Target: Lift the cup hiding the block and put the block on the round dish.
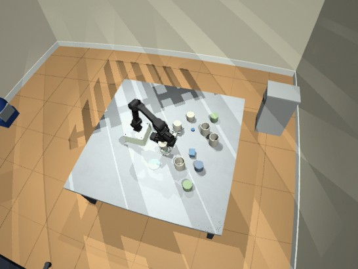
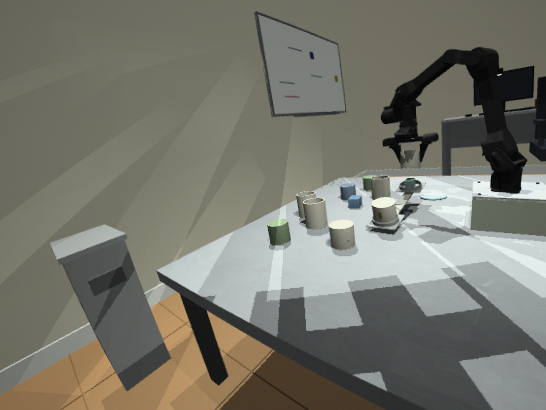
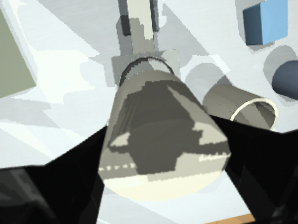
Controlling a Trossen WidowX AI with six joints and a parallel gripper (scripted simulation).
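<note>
Now: gripper tip 1 cm to the right of the small teal block and 8 cm above it. Also, from my gripper tip: round pale blue dish 4 cm behind, 11 cm to the right, 16 cm below; blue block 20 cm ahead, 10 cm to the left, 14 cm below; blue cylinder 29 cm ahead, 1 cm to the right, 13 cm below.
</note>
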